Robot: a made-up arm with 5 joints. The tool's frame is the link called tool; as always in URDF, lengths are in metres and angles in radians. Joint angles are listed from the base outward.
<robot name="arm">
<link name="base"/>
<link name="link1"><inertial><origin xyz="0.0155 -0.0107 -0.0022"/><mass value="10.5"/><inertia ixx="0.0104" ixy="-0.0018" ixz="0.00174" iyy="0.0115" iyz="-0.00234" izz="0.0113"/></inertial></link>
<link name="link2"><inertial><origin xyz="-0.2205 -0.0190 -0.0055"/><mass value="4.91"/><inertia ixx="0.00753" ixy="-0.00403" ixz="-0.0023" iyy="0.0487" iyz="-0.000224" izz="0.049"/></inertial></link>
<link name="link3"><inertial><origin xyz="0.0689 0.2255 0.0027"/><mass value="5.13"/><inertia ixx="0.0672" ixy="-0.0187" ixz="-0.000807" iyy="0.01" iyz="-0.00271" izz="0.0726"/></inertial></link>
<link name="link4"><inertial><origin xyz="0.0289 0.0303 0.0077"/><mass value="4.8"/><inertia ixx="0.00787" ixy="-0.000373" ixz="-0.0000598" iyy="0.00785" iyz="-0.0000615" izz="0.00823"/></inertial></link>
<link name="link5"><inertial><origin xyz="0.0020 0.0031 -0.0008"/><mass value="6.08"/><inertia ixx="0.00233" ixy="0" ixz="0" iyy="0.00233" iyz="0" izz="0.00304"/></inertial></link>
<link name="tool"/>
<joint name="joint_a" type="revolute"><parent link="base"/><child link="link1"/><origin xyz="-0.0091 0.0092 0.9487" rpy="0 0 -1.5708"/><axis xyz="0 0 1"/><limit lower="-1.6" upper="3.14"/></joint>
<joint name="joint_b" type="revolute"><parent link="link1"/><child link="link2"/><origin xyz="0.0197 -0.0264 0.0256" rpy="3.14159 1.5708 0"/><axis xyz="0 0 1"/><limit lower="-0.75" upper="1.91"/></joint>
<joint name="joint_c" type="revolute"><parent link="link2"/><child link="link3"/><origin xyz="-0.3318 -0.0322 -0.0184" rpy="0 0 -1.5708"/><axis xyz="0 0 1"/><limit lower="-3.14" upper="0.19"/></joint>
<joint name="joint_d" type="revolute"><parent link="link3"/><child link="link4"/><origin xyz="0.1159 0.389 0.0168" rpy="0 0 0"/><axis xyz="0 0 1"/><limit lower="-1.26" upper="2.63"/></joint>
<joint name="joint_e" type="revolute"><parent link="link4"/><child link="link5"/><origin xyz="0.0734 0.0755 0.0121" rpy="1.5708 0 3.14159"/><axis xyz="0 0 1"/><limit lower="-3.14" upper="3.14"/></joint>
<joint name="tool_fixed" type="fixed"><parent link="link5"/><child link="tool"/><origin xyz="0.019 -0.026 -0.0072" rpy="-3.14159 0 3.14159"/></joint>
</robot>
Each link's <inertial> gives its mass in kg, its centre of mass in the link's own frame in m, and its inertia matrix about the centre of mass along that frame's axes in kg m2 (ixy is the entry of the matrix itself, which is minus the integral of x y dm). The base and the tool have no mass. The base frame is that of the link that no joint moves.
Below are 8 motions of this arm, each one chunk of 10 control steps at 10 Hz.
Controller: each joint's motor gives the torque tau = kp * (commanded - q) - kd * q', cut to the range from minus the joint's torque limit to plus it. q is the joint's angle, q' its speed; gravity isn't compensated. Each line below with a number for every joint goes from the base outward.
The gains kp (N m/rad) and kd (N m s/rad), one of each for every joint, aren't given. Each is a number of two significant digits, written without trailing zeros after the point. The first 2 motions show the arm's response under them.
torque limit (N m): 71 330 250 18 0.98
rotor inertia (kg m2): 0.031 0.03 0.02 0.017 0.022
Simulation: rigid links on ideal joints. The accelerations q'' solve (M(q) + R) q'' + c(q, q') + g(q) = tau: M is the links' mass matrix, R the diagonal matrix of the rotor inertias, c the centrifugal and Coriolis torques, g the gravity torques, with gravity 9.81 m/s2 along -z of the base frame. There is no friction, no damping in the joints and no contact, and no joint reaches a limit. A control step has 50 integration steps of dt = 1/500 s. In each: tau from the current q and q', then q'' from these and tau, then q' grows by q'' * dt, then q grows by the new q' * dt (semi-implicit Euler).
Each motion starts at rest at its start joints. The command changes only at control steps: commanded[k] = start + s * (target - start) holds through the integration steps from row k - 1 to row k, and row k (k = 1, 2, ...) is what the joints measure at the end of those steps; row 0 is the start. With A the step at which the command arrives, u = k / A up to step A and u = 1 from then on. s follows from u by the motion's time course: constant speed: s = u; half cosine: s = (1 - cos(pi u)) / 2; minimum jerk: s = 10 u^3 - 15 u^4 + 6 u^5; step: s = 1 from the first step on.
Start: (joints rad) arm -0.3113 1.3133 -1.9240 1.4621 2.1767
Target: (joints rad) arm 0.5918 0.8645 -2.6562 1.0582 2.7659
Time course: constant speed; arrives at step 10
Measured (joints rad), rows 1 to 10:
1: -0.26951 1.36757 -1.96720 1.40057 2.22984
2: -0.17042 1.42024 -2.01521 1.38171 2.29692
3: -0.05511 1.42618 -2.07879 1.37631 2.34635
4: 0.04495 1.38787 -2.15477 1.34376 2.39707
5: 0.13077 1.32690 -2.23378 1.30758 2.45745
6: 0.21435 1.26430 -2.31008 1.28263 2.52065
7: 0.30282 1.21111 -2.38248 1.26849 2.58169
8: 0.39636 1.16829 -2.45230 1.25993 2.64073
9: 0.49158 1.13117 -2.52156 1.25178 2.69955
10: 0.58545 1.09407 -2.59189 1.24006 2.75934
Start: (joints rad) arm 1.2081 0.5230 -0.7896 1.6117 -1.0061
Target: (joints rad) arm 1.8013 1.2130 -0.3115 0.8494 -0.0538
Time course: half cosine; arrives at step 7
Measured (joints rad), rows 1 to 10:
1: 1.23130 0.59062 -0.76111 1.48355 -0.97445
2: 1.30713 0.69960 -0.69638 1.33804 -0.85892
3: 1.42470 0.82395 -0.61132 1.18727 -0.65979
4: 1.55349 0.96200 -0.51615 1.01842 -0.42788
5: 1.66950 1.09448 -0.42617 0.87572 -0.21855
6: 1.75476 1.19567 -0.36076 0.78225 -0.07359
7: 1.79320 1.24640 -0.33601 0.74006 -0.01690
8: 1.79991 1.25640 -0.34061 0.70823 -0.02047
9: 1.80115 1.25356 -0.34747 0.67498 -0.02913
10: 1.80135 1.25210 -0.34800 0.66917 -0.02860
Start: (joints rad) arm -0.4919 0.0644 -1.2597 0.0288 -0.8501
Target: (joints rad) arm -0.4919 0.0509 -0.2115 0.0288 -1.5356
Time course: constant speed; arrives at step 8
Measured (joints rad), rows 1 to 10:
1: -0.49225 0.07120 -1.12405 0.03235 -0.91012
2: -0.49241 0.14534 -0.96357 0.20274 -1.00970
3: -0.49132 0.21012 -0.81059 0.33695 -1.10019
4: -0.49151 0.21804 -0.68150 0.34910 -1.18238
5: -0.49221 0.18836 -0.56822 0.27730 -1.26699
6: -0.49230 0.15831 -0.45014 0.21604 -1.35427
7: -0.49237 0.14246 -0.32237 0.20390 -1.44110
8: -0.49260 0.13271 -0.19251 0.20938 -1.52725
9: -0.49302 0.13575 -0.17015 0.26658 -1.54699
10: -0.49212 0.12419 -0.18719 0.19172 -1.53815

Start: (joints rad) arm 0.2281 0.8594 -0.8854 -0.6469 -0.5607
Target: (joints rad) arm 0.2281 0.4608 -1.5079 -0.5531 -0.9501
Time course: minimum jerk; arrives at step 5
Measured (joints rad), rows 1 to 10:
1: 0.22809 0.90496 -0.91064 -0.53181 -0.57856
2: 0.22739 0.93694 -1.02435 -0.29990 -0.67034
3: 0.22729 0.88525 -1.23000 -0.12396 -0.81400
4: 0.22889 0.76400 -1.41246 -0.22664 -0.92858
5: 0.23027 0.62129 -1.48621 -0.40724 -0.96383
6: 0.22906 0.54376 -1.49295 -0.51823 -0.95474
7: 0.22708 0.54559 -1.47882 -0.49884 -0.94859
8: 0.22683 0.58826 -1.46185 -0.40572 -0.95067
9: 0.22784 0.63157 -1.44991 -0.32140 -0.95218
10: 0.22863 0.65448 -1.44625 -0.28425 -0.95180

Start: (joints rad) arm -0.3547 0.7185 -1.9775 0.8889 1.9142
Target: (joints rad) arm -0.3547 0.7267 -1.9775 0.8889 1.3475
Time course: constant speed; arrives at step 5
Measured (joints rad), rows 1 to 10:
1: -0.35519 0.76312 -1.95913 0.92846 1.83300
2: -0.35527 0.85430 -1.92885 1.02563 1.70317
3: -0.35464 0.93524 -1.90787 1.09264 1.58380
4: -0.35418 0.97258 -1.90365 1.10684 1.47414
5: -0.35425 0.96796 -1.91164 1.08354 1.36314
6: -0.35444 0.94230 -1.92213 1.05251 1.33008
7: -0.35463 0.91727 -1.92891 1.03306 1.34528
8: -0.35481 0.90454 -1.93044 1.02970 1.35138
9: -0.35487 0.90485 -1.92831 1.03696 1.34874
10: -0.35480 0.91241 -1.92513 1.04680 1.34743

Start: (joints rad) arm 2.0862 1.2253 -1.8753 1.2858 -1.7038
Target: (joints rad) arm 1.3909 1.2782 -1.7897 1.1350 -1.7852
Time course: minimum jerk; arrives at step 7
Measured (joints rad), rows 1 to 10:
1: 2.07908 1.27817 -1.86433 1.23332 -1.71025
2: 2.02772 1.36429 -1.83199 1.24081 -1.72405
3: 1.89425 1.42929 -1.80316 1.23603 -1.74150
4: 1.69018 1.45041 -1.78751 1.18186 -1.76809
5: 1.49407 1.44008 -1.77900 1.12447 -1.79609
6: 1.37690 1.42778 -1.77087 1.10680 -1.81107
7: 1.35282 1.42918 -1.76438 1.11830 -1.81073
8: 1.37844 1.43807 -1.76062 1.12746 -1.80368
9: 1.39886 1.44437 -1.75938 1.12942 -1.79886
10: 1.39874 1.44539 -1.75984 1.12800 -1.79901

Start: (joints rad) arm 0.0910 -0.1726 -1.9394 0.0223 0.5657
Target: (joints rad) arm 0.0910 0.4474 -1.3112 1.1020 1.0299
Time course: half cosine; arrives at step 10
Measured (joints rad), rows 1 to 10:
1: 0.09011 -0.16219 -1.90855 0.02594 0.56269
2: 0.09002 -0.11916 -1.86097 0.11432 0.58236
3: 0.09013 -0.04554 -1.78911 0.26846 0.63290
4: 0.09047 0.06117 -1.69549 0.47176 0.70043
5: 0.09109 0.19726 -1.58736 0.69389 0.77769
6: 0.09185 0.34537 -1.47662 0.89645 0.85928
7: 0.09226 0.47635 -1.37888 1.05178 0.93551
8: 0.09189 0.56618 -1.30791 1.14959 0.99567
9: 0.09112 0.61138 -1.26877 1.19330 1.03371
10: 0.09071 0.62342 -1.25874 1.19589 1.04807

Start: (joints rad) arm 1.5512 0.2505 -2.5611 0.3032 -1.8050
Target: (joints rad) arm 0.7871 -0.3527 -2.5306 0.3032 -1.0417
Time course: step
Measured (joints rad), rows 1 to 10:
1: 1.26530 0.08054 -2.44757 0.65325 -1.49876
2: 0.72690 -0.05256 -2.45609 0.67322 -1.04289
3: 0.77435 -0.20850 -2.50389 0.48176 -0.99937
4: 0.78349 -0.35680 -2.54656 0.26079 -1.03403
5: 0.78478 -0.46268 -2.57154 0.10729 -1.04841
6: 0.78505 -0.51100 -2.57778 0.04249 -1.04440
7: 0.78558 -0.50834 -2.57010 0.05648 -1.04137
8: 0.78635 -0.47413 -2.55572 0.11703 -1.04140
9: 0.78704 -0.43004 -2.54120 0.18936 -1.04150
10: 0.78750 -0.39250 -2.53071 0.24869 -1.04112

